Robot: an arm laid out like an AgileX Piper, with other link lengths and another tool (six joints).
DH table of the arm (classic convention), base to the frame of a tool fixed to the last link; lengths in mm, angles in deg. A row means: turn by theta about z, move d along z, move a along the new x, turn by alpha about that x. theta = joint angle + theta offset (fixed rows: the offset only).
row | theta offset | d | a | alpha
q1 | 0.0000 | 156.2 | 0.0 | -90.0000
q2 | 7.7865 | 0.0 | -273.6 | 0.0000
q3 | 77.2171 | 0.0 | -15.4 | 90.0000
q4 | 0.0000 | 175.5 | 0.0 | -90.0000
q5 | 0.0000 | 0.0 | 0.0 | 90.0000
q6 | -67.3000 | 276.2 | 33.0 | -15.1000
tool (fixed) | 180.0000 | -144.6 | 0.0 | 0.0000
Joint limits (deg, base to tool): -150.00..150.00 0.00..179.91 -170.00..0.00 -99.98..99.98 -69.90..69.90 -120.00..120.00
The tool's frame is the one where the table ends.
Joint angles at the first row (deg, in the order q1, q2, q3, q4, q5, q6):
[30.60 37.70 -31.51 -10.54 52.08 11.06]
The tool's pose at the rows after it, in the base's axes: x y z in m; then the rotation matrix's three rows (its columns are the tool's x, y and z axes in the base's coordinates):
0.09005, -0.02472, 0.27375; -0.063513, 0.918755, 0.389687; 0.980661, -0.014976, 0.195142; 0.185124, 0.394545, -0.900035
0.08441, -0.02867, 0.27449; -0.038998, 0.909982, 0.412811; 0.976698, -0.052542, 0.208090; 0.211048, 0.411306, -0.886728
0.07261, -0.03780, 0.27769; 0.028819, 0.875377, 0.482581; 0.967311, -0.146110, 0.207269; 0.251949, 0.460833, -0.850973
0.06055, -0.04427, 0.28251; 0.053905, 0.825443, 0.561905; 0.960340, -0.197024, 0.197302; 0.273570, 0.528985, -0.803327
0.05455, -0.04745, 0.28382; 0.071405, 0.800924, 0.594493; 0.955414, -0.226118, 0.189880; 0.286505, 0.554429, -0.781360
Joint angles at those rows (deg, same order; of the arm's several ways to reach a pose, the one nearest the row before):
[30.42 33.86 -31.45 -10.88 53.91 11.11]
[28.88 31.74 -31.46 -10.14 54.32 11.23]
[23.15 27.44 -31.46 -8.77 54.32 10.20]
[18.91 22.57 -31.46 -8.08 54.09 8.31]
[17.30 20.40 -31.46 -8.08 54.20 8.31]

